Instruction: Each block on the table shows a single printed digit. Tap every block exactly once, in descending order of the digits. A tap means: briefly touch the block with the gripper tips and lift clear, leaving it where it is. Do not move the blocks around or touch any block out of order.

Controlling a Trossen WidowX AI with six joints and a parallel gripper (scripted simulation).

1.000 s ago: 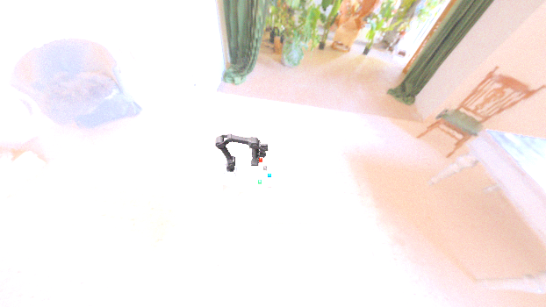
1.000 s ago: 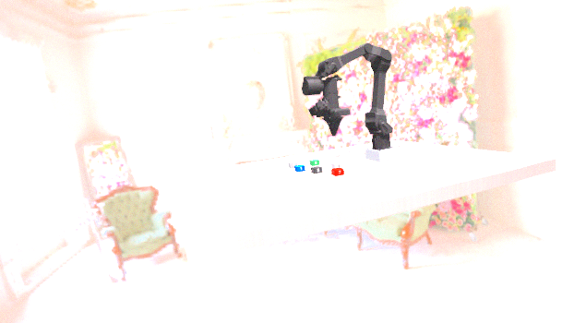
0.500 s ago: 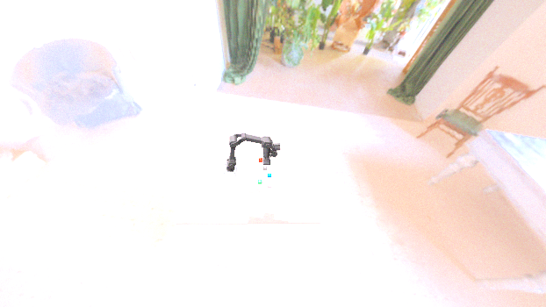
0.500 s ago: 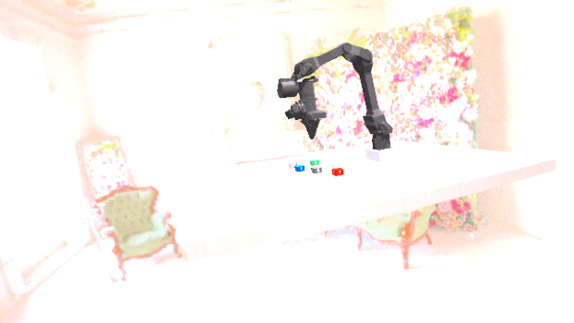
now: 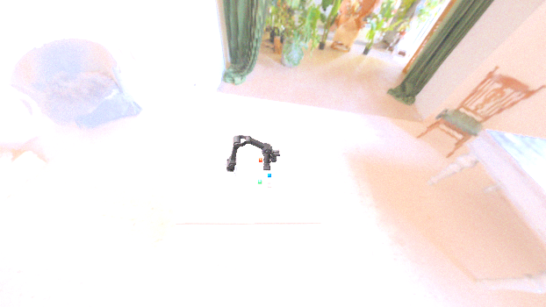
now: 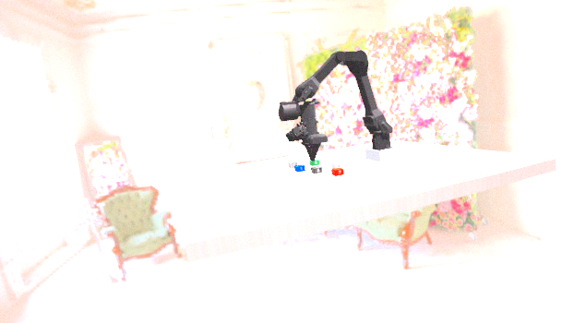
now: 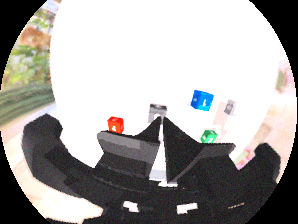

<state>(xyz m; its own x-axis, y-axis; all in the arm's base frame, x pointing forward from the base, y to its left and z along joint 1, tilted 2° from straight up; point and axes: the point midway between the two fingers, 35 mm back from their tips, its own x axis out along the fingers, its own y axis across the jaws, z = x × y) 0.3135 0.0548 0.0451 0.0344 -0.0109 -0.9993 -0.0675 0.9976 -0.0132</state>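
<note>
Right now the blue block is 7 cm to the right of my gripper tip, 3 cm below it and 3 cm ahead of it. From my gripper tip the other things lie so: green block: 14 cm to the right, 5 cm behind, 3 cm below; then red block: 9 cm to the left, 6 cm behind, 3 cm below.
</note>
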